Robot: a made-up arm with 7 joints.
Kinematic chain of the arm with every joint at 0, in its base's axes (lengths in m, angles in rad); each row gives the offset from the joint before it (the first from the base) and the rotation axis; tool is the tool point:
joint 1: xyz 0 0.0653 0 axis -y
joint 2: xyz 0 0.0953 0 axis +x
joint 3: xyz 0 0 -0.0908 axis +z
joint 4: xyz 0 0 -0.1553 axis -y
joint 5: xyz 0 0 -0.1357 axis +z
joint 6: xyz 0 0 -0.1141 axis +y
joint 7: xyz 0 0 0 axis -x
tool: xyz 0 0 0
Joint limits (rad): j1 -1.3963..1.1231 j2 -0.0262..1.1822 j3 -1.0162..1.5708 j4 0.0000..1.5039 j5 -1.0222..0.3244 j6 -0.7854..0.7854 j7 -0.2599..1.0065
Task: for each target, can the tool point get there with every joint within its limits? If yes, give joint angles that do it. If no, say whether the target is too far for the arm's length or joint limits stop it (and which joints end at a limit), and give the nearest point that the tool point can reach.
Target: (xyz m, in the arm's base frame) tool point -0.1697 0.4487 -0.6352
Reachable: no: too far | nearest point -0.1172 0.3596 -0.4388 | short by 0.222 m
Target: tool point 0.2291 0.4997 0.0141
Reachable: yes | joints 0.8602 0.6547 0.8118 1.1985 -0.2016 0.4846 0.3603
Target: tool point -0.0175 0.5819 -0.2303
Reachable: yes | joints -0.4508 0.9190 0.7860 0.4997 0.0696 0.0643 -0.1477
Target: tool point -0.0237 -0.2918 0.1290
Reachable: no: joint limits stop it (at a limit: joint 1, joint 2, joint 3, joint 4) | nearest point 0.2886 -0.0581 0.0070 | short by 0.409 m
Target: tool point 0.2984 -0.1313 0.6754
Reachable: no: too far | nearest point 0.3350 0.0619 0.0962 | short by 0.612 m
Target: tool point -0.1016 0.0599 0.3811
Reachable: no: joint limits stop it (at a limit: joint 1, joint 2, joint 4) | nearest point 0.0644 0.4561 0.1993 | short by 0.466 m
